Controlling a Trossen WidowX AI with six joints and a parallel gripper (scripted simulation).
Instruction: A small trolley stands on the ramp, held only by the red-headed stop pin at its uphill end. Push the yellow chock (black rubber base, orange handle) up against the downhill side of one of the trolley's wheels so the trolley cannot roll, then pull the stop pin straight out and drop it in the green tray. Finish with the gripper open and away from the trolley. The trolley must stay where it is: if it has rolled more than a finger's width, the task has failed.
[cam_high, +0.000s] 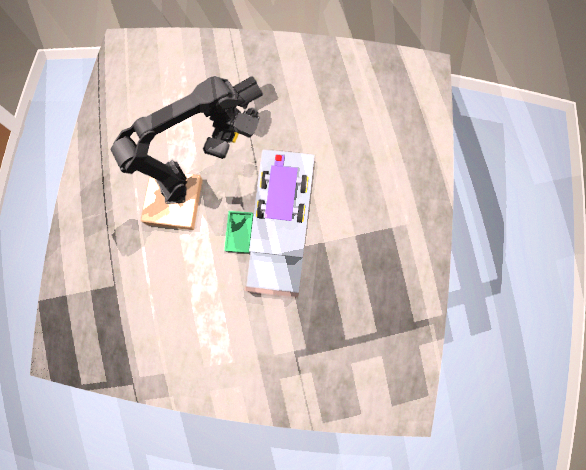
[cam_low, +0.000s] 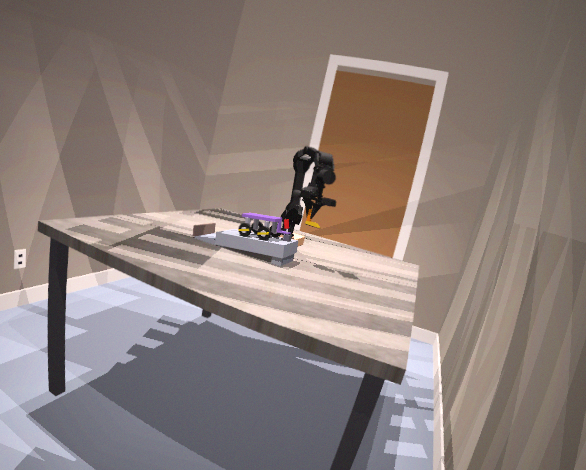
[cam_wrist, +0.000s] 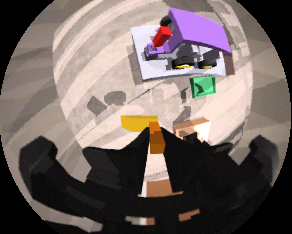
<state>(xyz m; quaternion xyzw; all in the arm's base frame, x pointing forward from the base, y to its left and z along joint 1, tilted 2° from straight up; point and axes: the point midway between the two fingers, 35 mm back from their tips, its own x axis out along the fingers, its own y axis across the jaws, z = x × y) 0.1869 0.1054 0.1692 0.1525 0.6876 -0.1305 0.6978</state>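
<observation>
The red-headed stop pin lies 130 mm ahead of my gripper tip, 60 mm to the right of it and 50 mm below it. The rest, counted from my gripper tip: yellow chock 10 mm ahead, 20 mm to the left, 10 mm below; grey ramp 130 mm ahead, 170 mm to the right, 130 mm below; purple trolley 130 mm ahead, 160 mm to the right, 60 mm below.
</observation>
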